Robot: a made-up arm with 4 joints.
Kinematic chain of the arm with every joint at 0, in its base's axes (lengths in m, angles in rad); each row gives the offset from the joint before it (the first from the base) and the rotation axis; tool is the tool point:
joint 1: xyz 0 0 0.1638 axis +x
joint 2: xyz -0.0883 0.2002 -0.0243 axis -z
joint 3: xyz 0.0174 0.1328 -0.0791 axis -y
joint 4: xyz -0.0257 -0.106 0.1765 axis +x
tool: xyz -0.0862 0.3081 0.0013
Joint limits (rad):
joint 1: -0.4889..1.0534
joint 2: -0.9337..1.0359
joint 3: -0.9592..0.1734
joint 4: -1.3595..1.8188
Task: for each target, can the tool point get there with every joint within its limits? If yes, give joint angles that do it. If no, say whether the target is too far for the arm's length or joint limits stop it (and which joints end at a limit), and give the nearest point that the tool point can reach.
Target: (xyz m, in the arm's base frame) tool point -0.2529 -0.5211 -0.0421
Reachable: no: joint limits stop it (at a limit: joint 1, joint 2, joint 3, joint 4) | nearest point 0.0429 -0.2858 0.1890 | short by 0.443 m
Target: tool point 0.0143 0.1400 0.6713
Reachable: yes | joints 0.7217 0.5505 -0.1457 0.7160
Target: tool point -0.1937 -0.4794 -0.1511
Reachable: no: joint limits stop it (at a limit: joint 1, joint 2, joint 3, joint 4) | nearest point 0.0429 -0.2858 0.1890 | short by 0.457 m
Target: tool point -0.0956 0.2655 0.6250
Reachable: yes | joints 0.3803 -0.0767 -0.2427 0.8992
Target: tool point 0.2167 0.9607 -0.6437
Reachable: no: too far | nearest point 0.0090 0.4525 -0.1097 | short by 0.766 m
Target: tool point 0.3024 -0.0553 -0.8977
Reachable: no: too far | nearest point 0.0013 0.1930 -0.1969 | short by 0.802 m
